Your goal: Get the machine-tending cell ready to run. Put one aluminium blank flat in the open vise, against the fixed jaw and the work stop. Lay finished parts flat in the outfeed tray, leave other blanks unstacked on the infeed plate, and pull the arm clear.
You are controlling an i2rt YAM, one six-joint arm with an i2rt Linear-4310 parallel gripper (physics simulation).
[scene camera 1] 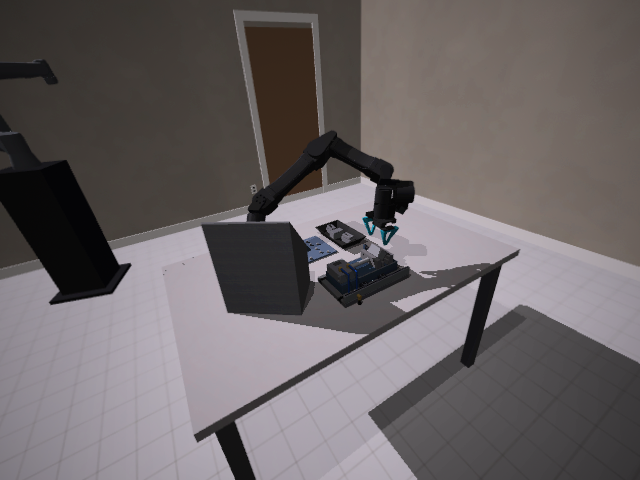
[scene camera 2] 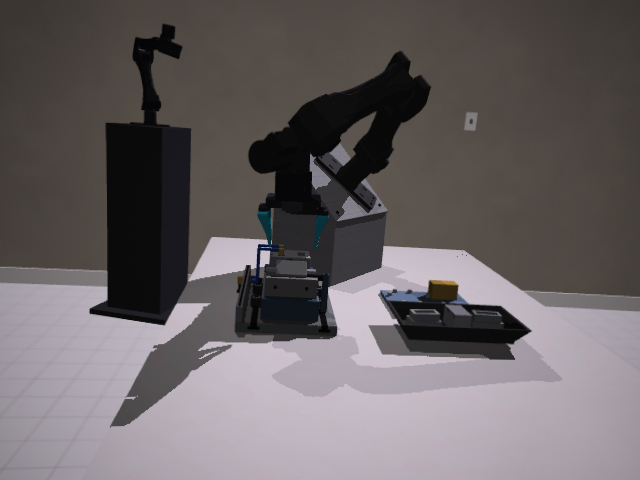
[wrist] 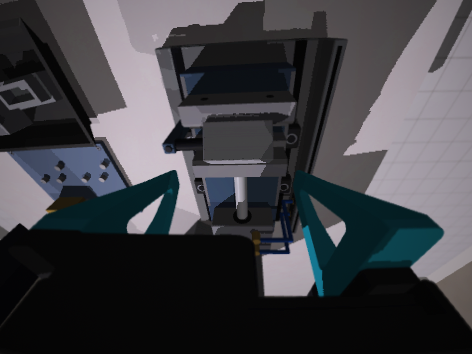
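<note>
My gripper is open and empty, above the vise. A grey blank lies between the fixed jaw and the moving jaw. It rises above the jaws and looks tilted; its underside is hidden. The work stop's rod reaches its left side in the wrist view. The black outfeed tray holds two hollow parts and a taller grey block between them. The blue infeed plate has small pegs.
An orange block is at the infeed plate. A large grey sloped cabinet stands beside the vise. Blue tubing rises at the vise's side. A second arm stands on a black pedestal.
</note>
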